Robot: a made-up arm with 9 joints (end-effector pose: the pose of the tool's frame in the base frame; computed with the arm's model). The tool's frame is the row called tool. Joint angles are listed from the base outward.
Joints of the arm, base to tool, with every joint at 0 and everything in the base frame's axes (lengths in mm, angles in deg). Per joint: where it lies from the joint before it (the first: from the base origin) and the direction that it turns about. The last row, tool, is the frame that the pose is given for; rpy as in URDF.
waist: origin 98 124 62 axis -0.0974 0.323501 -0.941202
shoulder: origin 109 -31 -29 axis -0.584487 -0.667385 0.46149
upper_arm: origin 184 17 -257 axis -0.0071 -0.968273 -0.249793
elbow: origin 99 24 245 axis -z
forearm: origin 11 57 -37 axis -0.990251 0.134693 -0.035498
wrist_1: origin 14 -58 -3 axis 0.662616 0.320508 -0.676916
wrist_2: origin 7 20 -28 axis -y
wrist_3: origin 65 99 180 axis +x
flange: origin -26 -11 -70 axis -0.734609 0.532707 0.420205
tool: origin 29 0 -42 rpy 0 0 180
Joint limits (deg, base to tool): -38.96..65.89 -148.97..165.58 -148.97..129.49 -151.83..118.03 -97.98..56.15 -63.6..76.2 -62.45..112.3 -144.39..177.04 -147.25..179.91
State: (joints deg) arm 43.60 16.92 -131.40 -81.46 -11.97 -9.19 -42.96 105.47 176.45
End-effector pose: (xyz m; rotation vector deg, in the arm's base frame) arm 0.5738 -0.0028 -0.3323 40.35 101.48 -1.61
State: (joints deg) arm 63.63 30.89 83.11 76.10 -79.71 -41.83 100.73 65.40 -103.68
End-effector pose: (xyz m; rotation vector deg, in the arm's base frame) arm 0.3080 0.1016 -0.0862 22.49 -22.73 9.67
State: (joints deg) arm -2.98 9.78 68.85 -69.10 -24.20 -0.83 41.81 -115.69 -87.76
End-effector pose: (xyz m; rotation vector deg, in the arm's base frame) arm 0.0765 0.0972 -0.0074 144.82 -5.46 -7.85
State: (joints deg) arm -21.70 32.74 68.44 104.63 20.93 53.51 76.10 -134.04 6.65
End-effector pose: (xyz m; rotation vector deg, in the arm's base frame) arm 0.0387 0.2038 0.1169 96.01 -2.13 55.84
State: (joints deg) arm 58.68 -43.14 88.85 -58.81 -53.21 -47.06 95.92 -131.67 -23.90
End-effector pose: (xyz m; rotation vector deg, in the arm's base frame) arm 0.0013 0.1002 -0.2719 -93.13 65.69 -18.76
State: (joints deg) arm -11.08 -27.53 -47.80 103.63 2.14 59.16 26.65 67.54 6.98
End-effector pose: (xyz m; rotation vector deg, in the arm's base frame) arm 0.7201 0.0408 -0.2171 -42.10 6.14 69.59
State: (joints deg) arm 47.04 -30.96 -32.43 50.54 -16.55 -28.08 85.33 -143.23 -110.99
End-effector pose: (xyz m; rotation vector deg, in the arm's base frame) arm 0.4401 -0.0184 -0.1490 -37.62 142.65 102.44
